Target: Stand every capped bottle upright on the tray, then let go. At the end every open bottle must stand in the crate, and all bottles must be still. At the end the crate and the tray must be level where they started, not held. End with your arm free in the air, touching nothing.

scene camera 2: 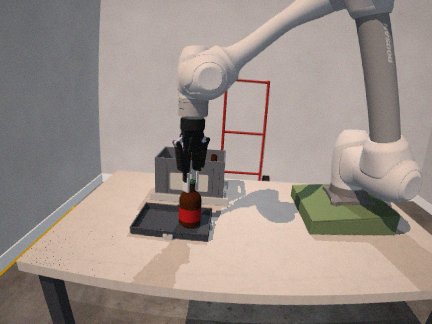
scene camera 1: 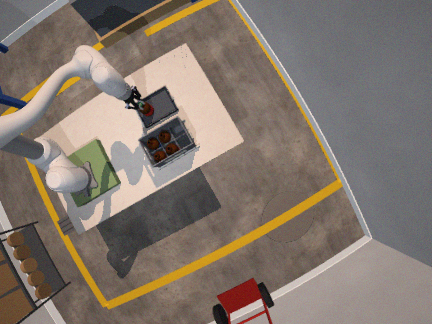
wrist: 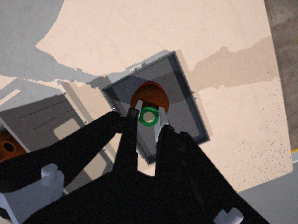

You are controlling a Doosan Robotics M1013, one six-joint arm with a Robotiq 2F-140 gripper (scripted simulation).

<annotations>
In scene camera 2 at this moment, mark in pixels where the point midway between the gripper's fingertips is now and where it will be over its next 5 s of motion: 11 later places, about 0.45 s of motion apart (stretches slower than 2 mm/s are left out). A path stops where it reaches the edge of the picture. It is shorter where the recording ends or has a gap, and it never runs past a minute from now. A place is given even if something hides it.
My gripper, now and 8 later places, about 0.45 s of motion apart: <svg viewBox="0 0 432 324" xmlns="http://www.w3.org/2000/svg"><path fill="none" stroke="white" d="M190 190L190 190L190 188L190 183L190 172L191 167L191 161L191 150L191 142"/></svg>
</annotations>
